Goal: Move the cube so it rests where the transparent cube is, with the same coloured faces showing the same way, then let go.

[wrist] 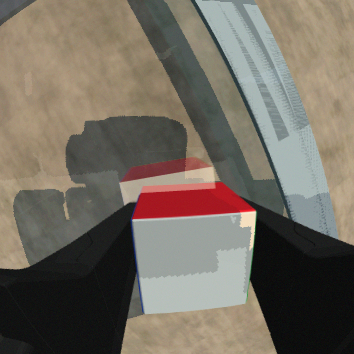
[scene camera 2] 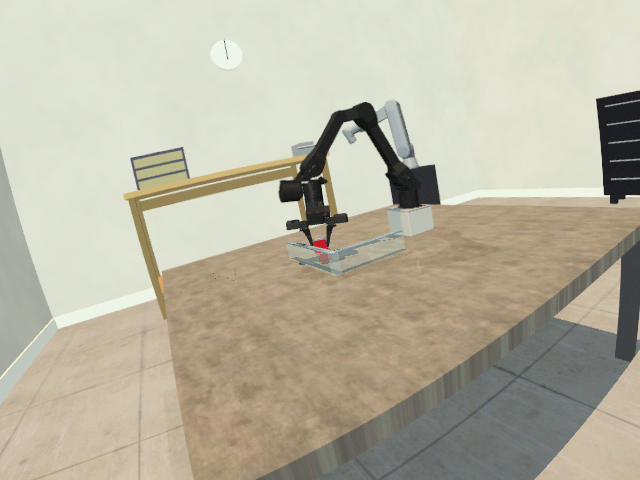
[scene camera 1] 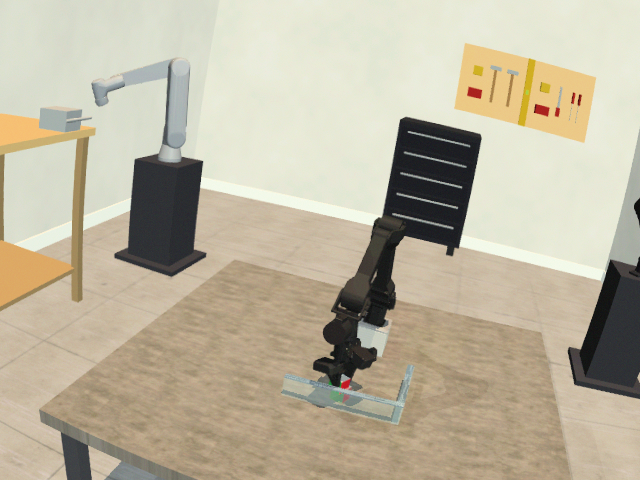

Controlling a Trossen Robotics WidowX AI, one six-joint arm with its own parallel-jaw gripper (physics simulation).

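Observation:
My gripper is shut on the solid cube, one finger on each side. The cube is held above the table. In the wrist view its white face is toward the camera, its red face is toward the top, and thin blue and green edges show at left and right. The transparent cube shows lower down, partly hidden behind the held cube in the wrist view. Its red and white faces point nearly the same ways, turned by a small angle.
A clear L-shaped wall stands on the table close beside the cubes. The arm's white base block stands behind it.

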